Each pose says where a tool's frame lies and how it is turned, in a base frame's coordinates. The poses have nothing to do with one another.
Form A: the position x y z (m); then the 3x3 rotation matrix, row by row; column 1 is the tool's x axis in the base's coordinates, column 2 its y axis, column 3 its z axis. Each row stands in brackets.
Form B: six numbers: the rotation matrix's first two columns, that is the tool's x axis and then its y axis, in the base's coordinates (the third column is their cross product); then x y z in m. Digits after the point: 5 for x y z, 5 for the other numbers.
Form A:
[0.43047 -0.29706 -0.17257], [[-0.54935 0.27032 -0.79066], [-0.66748 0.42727 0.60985], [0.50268 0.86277 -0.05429]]
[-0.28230 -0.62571 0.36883], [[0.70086 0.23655 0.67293], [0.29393 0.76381 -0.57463], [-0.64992 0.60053 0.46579]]
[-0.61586 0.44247 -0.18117], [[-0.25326 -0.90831 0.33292], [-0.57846 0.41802 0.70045], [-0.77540 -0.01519 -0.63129]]
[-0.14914 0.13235 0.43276], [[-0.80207 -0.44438 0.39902], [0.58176 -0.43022 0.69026], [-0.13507 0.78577 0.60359]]
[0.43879 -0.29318 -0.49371], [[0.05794 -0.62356 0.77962], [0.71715 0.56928 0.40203], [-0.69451 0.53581 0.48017]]
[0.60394 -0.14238 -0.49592], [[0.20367 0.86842 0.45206], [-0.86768 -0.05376 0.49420], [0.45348 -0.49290 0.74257]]
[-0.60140 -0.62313 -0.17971], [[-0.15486 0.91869 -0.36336], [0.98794 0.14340 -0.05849], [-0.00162 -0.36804 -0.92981]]
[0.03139 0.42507 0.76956], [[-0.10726 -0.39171 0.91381], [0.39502 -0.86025 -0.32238], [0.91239 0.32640 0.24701]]
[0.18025 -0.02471 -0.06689], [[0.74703 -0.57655 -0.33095], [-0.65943 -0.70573 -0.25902], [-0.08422 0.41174 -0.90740]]
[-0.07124 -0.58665 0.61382], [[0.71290 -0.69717 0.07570], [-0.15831 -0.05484 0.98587], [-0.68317 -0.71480 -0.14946]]
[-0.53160 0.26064 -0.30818], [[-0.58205 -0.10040 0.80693], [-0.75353 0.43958 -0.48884], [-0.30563 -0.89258 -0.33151]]
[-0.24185 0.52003 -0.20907], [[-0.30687 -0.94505 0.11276], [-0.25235 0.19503 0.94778], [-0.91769 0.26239 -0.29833]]
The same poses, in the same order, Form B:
-0.54935 -0.66748 0.50268 0.27032 0.42727 0.86277 0.43047 -0.29706 -0.17257
0.70086 0.29393 -0.64992 0.23655 0.76381 0.60053 -0.28230 -0.62571 0.36883
-0.25326 -0.57846 -0.77540 -0.90831 0.41802 -0.01519 -0.61586 0.44247 -0.18117
-0.80207 0.58176 -0.13507 -0.44438 -0.43022 0.78577 -0.14914 0.13235 0.43276
0.05794 0.71715 -0.69451 -0.62356 0.56928 0.53581 0.43879 -0.29318 -0.49371
0.20367 -0.86768 0.45348 0.86842 -0.05376 -0.49290 0.60394 -0.14238 -0.49592
-0.15486 0.98794 -0.00162 0.91869 0.14340 -0.36804 -0.60140 -0.62313 -0.17971
-0.10726 0.39502 0.91239 -0.39171 -0.86025 0.32640 0.03139 0.42507 0.76956
0.74703 -0.65943 -0.08422 -0.57655 -0.70573 0.41174 0.18025 -0.02471 -0.06689
0.71290 -0.15831 -0.68317 -0.69717 -0.05484 -0.71480 -0.07124 -0.58665 0.61382
-0.58205 -0.75353 -0.30563 -0.10040 0.43958 -0.89258 -0.53160 0.26064 -0.30818
-0.30687 -0.25235 -0.91769 -0.94505 0.19503 0.26239 -0.24185 0.52003 -0.20907

